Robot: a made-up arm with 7 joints.
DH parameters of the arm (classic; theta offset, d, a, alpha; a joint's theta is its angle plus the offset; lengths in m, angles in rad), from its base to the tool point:
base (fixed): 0 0.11 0 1.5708
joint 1: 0 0.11 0.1 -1.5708
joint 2: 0 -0.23 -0.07 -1.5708
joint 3: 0 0.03 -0.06 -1.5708
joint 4: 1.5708 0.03 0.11 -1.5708
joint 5: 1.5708 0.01 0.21 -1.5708
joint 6: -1.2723 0 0.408 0
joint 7: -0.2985 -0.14 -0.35 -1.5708
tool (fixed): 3.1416 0.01 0 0
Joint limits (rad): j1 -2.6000..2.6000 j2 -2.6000..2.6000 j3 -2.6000..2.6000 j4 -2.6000..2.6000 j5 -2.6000..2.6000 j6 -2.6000..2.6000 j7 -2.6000..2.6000
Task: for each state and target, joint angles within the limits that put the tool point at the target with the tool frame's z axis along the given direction. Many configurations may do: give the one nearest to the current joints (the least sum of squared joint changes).
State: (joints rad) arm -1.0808 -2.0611 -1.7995 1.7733 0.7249 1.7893 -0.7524
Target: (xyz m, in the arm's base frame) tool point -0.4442 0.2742 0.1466 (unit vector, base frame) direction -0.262 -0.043 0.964
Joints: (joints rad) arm -1.5811 -1.4169 -1.1072 1.8638 0.0524 1.7504 -0.1517
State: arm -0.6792 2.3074 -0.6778 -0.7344 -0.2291 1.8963 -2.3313
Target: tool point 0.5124 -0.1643 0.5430 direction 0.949 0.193 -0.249
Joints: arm -0.8001 2.5745 -0.6920 -0.8701 -0.3545 1.8168 -2.4120
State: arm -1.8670 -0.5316 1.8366 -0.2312 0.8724 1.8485 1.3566
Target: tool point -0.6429 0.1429 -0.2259 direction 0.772 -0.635 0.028
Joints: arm -2.0671 -0.2996 2.2790 0.1665 0.9329 1.7216 1.6815
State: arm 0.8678 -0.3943 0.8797 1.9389 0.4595 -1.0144 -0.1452
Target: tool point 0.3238 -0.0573 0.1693 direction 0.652 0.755 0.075
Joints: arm 0.5743 -0.5564 1.7255 1.7163 0.7385 -1.4697 0.0953
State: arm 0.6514 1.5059 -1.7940 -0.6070 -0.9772 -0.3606 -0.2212
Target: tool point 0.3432 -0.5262 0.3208 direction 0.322 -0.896 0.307
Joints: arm 0.7235 1.2029 -1.7689 -0.6705 -0.7935 -0.0580 -0.2896
